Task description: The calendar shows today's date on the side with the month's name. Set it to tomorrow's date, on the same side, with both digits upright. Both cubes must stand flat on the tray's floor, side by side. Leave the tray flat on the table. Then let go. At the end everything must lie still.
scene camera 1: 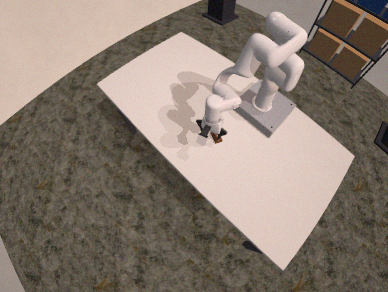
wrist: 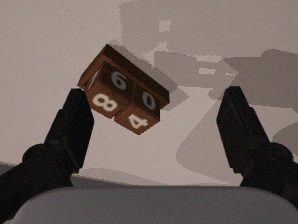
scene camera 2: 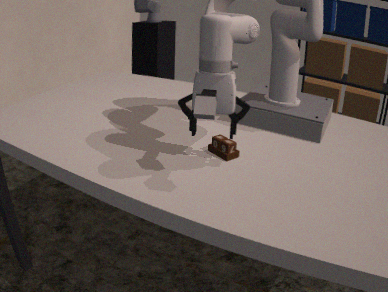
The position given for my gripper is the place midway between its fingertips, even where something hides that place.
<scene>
In view: my gripper (scene camera 2: pixel 212 135) and a tray (wrist: pixel 110 55).
My gripper shows as well in the wrist view (wrist: pixel 154 104).
</scene>
